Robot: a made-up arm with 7 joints.
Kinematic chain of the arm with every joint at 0, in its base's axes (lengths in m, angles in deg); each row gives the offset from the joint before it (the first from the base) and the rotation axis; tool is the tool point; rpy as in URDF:
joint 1: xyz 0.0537 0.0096 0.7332 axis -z
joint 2: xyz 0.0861 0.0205 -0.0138 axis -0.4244 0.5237 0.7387
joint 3: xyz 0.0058 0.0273 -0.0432 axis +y
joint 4: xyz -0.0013 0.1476 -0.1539 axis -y
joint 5: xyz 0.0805 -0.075 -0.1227 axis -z
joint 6: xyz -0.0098 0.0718 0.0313 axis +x
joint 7: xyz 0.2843 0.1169 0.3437 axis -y
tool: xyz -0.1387 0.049 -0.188 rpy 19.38 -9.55 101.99
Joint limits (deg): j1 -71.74..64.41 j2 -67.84..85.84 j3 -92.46..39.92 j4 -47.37..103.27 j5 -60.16..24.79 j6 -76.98..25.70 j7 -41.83..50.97
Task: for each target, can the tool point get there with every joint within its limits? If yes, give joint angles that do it. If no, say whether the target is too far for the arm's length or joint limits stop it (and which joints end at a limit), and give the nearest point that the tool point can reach.
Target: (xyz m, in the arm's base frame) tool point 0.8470 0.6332 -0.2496
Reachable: no: too far | nearest point 0.5263 0.3811 0.1861 | short by 0.597 m
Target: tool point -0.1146 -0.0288 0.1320
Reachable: yes | joints -19.40 68.40 -4.62 -31.64 14.41 -50.40 24.89
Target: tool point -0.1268 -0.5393 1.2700
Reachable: no: joint limits stop it (at a limit: joint 1, joint 2, joint 3, joint 7) | nearest point -0.0984 -0.4975 1.2049 | short by 0.082 m
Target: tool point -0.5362 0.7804 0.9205
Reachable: no: joint limits stop it (at a limit: joint 1, joint 3, joint 7) | nearest point -0.3403 0.6029 0.8292 | short by 0.280 m
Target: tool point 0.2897 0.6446 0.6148
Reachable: yes | joints -37.12 -43.68 5.18 8.52 -35.04 -61.90 32.17
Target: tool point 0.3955 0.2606 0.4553
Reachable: yes | joints 34.55 30.42 4.29 26.18 6.86 -27.19 6.20
